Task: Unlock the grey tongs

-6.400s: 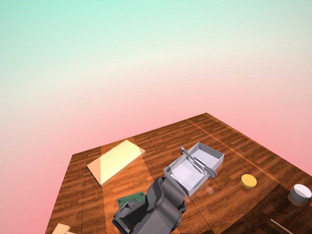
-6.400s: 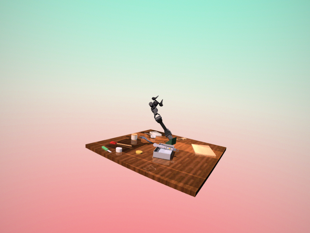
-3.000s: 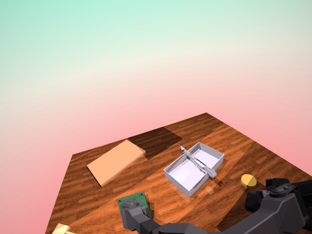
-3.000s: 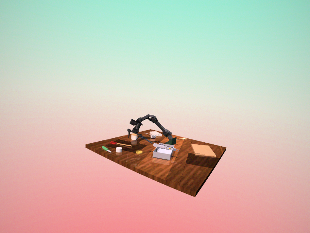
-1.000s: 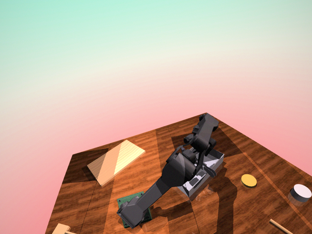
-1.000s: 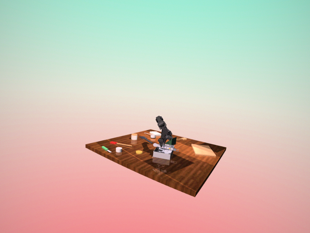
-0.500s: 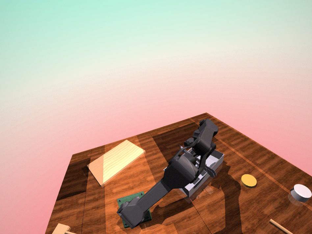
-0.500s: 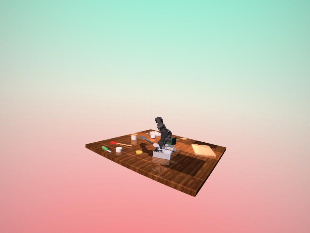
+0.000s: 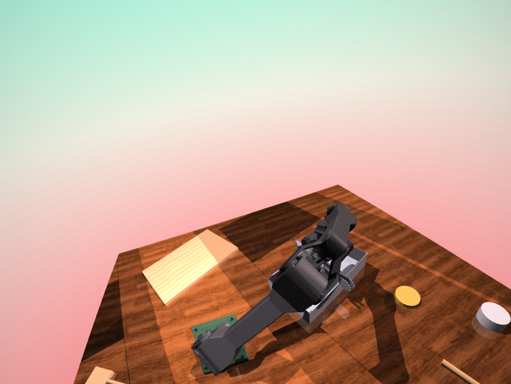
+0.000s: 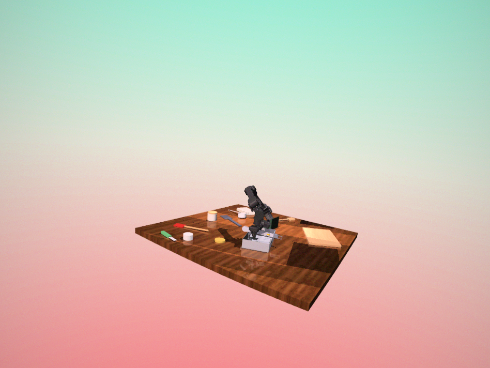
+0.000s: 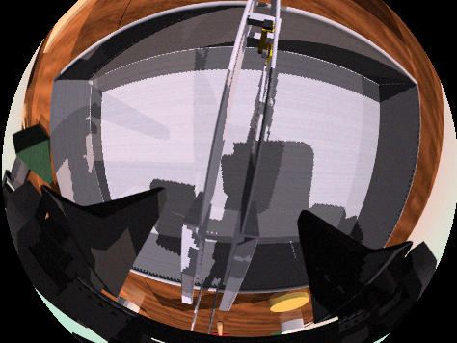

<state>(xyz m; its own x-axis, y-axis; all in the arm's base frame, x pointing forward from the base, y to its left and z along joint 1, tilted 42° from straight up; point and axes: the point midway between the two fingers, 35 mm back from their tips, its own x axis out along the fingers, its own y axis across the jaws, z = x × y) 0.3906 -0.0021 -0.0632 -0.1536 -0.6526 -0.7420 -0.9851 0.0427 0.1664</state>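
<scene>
My gripper tip is 2 cm to the right of the grey roasting tin and 1 cm past it. The rest, counted from my gripper tip: red spatula: 53 cm to the right, 9 cm ahead, 3 cm below; yellow lock piece: 8 cm to the left, 4 cm above, 1 cm behind; wooden board: 41 cm behind, 38 cm to the left, 3 cm below.
</scene>
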